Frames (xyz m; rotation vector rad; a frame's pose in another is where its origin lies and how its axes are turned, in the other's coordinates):
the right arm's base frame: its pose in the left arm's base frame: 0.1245 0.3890 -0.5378 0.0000 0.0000 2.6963
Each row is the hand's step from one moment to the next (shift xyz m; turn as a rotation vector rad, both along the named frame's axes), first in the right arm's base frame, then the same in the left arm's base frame.
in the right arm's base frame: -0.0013 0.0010 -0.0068 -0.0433 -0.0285 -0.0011
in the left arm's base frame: 0.0007 -0.0015 -0.0068 0.0514 0.0071 -0.0011
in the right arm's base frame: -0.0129 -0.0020 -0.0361 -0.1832 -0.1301 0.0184
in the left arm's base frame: 0.0125 -0.0038 -0.0361 0.2214 0.0385 0.0184
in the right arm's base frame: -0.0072 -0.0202 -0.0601 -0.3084 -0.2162 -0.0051
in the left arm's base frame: 0.0152 0.0151 -0.0601 0.3714 0.0623 -0.0051
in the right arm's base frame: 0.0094 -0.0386 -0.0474 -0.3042 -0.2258 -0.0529
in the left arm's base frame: 0.0081 0.0389 -0.0474 0.3718 0.0728 -0.0529
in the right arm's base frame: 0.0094 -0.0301 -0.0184 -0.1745 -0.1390 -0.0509
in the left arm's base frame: 0.0045 0.0312 -0.0184 0.2174 0.0503 -0.0509
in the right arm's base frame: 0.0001 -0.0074 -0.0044 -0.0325 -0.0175 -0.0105
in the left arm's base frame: 0.0031 0.0067 -0.0044 0.0369 0.0018 -0.0105
